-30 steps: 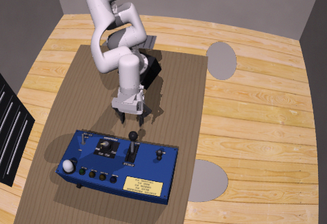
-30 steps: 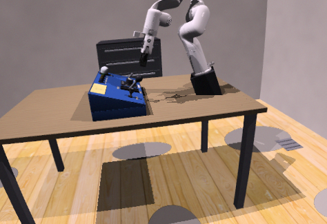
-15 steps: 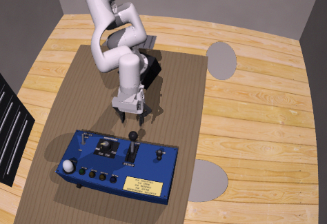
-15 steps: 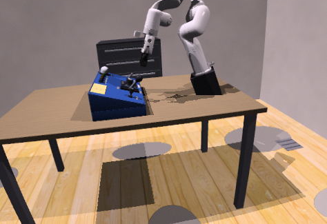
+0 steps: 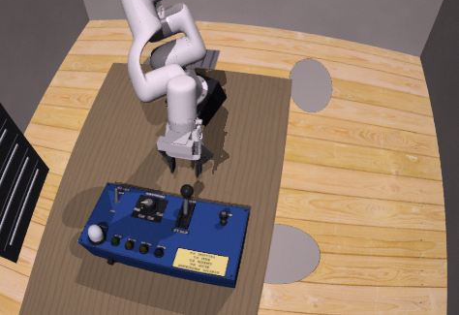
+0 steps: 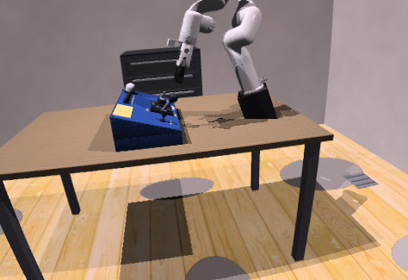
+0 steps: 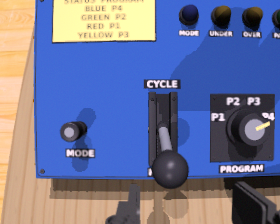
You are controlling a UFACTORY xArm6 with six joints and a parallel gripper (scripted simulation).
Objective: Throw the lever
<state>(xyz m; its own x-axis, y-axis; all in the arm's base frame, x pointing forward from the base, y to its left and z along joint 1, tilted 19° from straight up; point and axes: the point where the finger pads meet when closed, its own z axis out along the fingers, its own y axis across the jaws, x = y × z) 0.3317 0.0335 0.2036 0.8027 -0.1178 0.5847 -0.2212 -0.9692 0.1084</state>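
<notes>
Right now my hand is 11 cm above the lever, 6 cm short of it and 1 cm to the left of it. From my hand the other things lie so: mode knob: 12 cm below, 11 cm ahead, 10 cm to the left; then blue console: 15 cm below, 10 cm ahead, 8 cm to the right; then program dial: 15 cm to the right, 13 cm below, 6 cm ahead.
</notes>
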